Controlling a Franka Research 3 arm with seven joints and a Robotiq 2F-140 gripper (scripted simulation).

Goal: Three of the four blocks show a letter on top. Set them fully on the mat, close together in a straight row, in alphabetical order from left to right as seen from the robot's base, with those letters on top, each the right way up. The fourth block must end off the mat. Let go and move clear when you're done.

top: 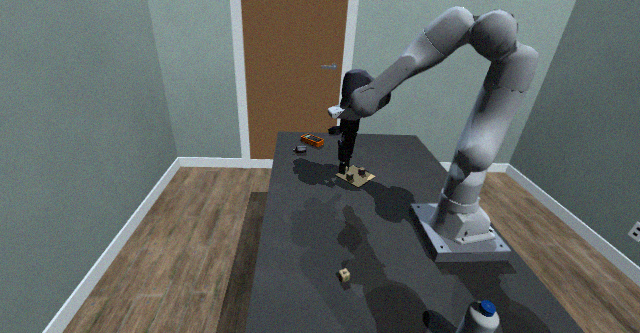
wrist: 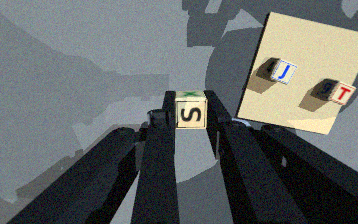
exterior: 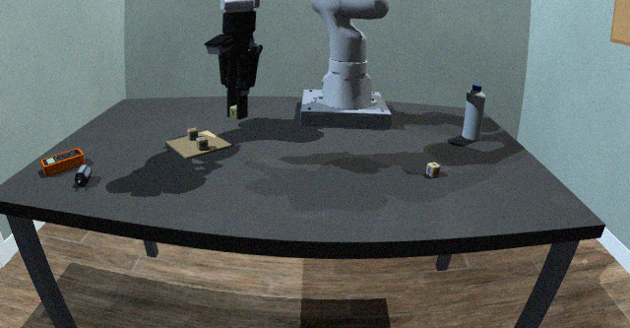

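The tan mat lies 130 mm to the right of my hand, 130 mm below it and 90 mm behind it. Round my hand: block: 150 mm to the right, 120 mm below, 120 mm behind; orange device: 500 mm to the right, 120 mm below, 100 mm ahead.
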